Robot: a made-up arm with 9 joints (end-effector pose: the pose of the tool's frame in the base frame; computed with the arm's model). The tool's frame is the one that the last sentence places. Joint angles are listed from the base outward.
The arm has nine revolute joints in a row. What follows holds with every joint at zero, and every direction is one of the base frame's.
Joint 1 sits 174 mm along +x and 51 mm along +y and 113 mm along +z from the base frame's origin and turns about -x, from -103.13 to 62.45 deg.
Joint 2 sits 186 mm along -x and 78 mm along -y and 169 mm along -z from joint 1 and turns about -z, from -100.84 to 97.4 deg.
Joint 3 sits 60 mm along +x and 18 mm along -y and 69 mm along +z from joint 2 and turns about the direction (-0.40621, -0.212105, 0.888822), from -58.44 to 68.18 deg.
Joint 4 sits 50 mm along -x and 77 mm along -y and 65 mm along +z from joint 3 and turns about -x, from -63.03 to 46.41 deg.
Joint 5 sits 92 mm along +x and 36 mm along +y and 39 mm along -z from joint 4 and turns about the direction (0.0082, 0.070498, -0.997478), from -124.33 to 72.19 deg.
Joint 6 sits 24 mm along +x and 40 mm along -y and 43 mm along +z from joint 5 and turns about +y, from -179.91 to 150.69 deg.
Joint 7 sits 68 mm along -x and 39 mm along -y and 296 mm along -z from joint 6 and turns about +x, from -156.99 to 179.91 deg.
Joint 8 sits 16 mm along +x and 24 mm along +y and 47 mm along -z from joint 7 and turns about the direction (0.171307, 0.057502, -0.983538), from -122.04 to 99.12 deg.
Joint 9 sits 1 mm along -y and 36 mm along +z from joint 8 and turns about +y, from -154.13 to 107.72 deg.
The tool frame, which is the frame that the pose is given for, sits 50 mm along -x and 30 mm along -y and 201 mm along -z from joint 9; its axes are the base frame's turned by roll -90, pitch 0 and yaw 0 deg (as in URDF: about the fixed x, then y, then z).
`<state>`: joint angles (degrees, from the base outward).
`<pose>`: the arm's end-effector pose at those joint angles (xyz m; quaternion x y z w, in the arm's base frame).
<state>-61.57 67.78 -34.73 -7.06 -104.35 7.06 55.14 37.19 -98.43</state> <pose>0.1712 0.2894 -0.3250 0.0644 0.3471 -0.6980 0.6230</pose>
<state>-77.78 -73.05 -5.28 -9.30 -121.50 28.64 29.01 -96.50 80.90</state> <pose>0.1264 0.4059 0.3512 0.3159 0.5849 0.3690 0.6496</pose>
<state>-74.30 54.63 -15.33 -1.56 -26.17 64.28 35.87 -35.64 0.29</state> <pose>-0.3285 0.2765 0.1754 0.4037 0.1910 0.1834 0.8757</pose>
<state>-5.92 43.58 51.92 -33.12 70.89 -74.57 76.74 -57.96 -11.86</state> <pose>0.3126 -0.3318 -0.1071 -0.5165 -0.6560 -0.4203 0.3553</pose>
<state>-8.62 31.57 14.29 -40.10 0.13 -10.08 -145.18 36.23 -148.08</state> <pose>0.2639 0.0905 -0.1010 0.4375 0.8210 -0.0329 0.3652</pose>
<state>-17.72 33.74 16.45 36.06 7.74 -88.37 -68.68 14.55 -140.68</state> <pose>0.2824 -0.1653 0.1004 0.0964 0.6930 0.1064 0.7065</pose>
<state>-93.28 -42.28 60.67 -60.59 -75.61 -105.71 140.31 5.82 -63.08</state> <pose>-0.0085 -0.1943 0.0845 -0.3862 -0.0030 -0.7120 0.5864</pose>
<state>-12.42 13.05 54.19 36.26 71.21 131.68 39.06 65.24 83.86</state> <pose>0.0272 0.1015 0.2265 0.6581 0.7156 0.0611 0.2258</pose>
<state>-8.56 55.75 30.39 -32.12 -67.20 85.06 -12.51 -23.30 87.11</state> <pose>-0.1182 -0.4467 0.1340 0.4737 -0.3509 -0.7863 0.1851</pose>
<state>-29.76 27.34 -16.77 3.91 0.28 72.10 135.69 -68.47 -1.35</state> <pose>-0.0167 0.0790 0.0498 0.2737 0.2529 -0.6141 0.6957</pose>
